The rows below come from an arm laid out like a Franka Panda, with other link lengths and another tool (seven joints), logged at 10 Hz.
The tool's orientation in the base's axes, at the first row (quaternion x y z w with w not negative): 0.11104 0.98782 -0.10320 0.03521
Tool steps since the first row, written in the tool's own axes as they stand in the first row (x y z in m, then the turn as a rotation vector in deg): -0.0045 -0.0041 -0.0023 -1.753 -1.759 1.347; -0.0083 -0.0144 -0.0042 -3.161 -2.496 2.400; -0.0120 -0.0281 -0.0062 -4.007 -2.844 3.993; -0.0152 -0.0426 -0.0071 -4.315 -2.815 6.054; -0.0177 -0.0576 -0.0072 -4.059 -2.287 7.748; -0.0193 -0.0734 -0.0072 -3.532 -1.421 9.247
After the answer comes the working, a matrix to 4 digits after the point.
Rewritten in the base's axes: 0.0033 -0.0044 0.0035 1.370 -2.335 -0.808; 0.0046 -0.0146 0.0077 2.621 -3.560 -1.561; 0.0050 -0.0280 0.0127 3.440 -4.409 -2.970; 0.0048 -0.0424 0.0167 3.842 -4.883 -4.959; 0.0038 -0.0572 0.0200 3.792 -4.683 -6.740; 0.0018 -0.0726 0.0232 3.545 -4.062 -8.422
The tool's axes in the first row as the columns of a matrix, in the base's axes (rounded; the answer above uses it unrounded):
-0.9729 0.2266 0.0466
0.2121 0.9540 -0.2117
-0.0925 -0.1961 -0.9762

